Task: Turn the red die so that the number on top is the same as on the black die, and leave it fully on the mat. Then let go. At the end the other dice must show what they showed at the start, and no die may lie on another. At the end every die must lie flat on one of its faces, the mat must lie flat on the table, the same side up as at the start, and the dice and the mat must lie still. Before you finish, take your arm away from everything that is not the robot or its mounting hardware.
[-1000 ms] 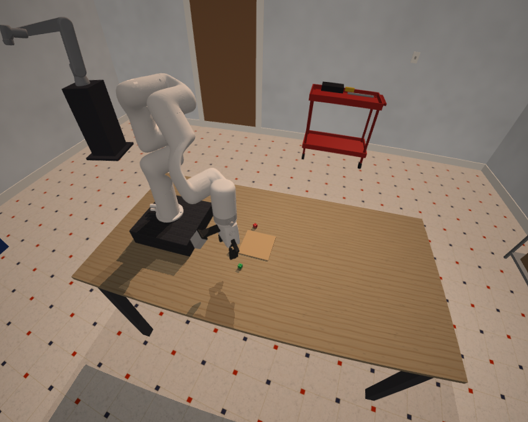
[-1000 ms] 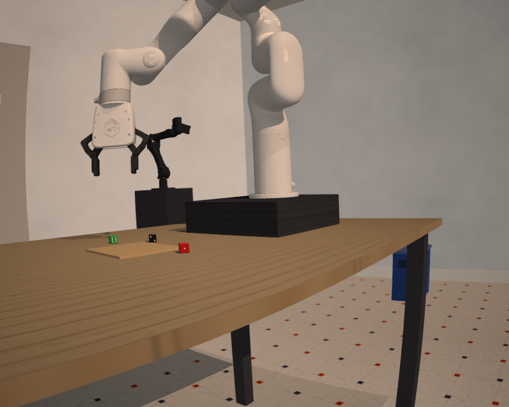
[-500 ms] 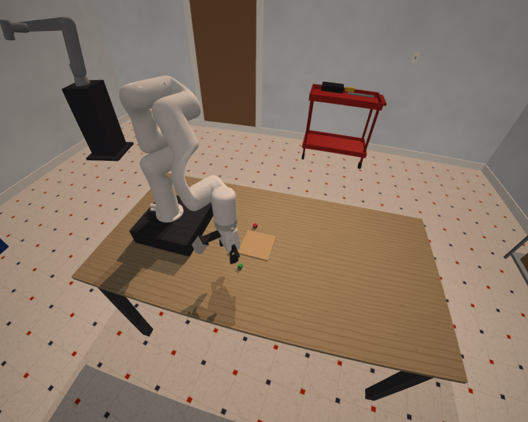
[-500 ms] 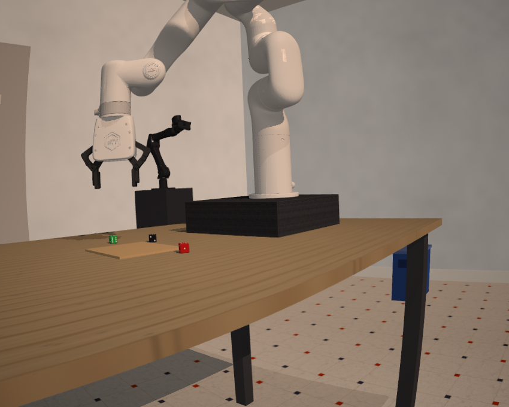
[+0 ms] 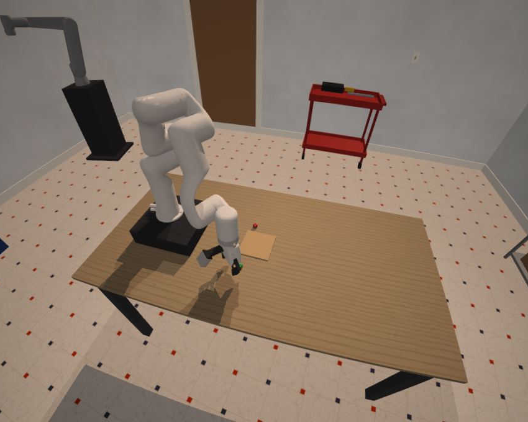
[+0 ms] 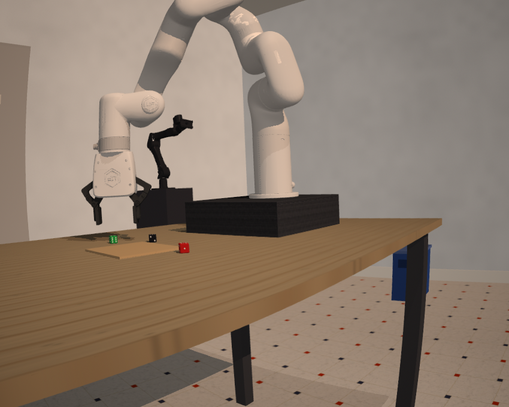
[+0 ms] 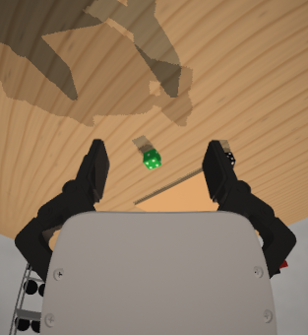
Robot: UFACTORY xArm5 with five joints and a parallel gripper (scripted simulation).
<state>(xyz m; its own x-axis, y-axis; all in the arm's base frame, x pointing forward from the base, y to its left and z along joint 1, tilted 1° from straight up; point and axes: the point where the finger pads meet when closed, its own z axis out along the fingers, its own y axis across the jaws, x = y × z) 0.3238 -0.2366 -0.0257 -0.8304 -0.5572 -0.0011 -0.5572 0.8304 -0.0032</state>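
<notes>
My hand is 40 mm above the green die, 30 mm short of it and 20 mm to the right of it. From my hand the other things lie so: black die: 100 mm to the left, 40 mm below, 10 mm behind; then red die: 250 mm to the left, 80 mm ahead, 40 mm below; then tan mat: 140 mm to the left, 100 mm ahead, 50 mm below.
</notes>
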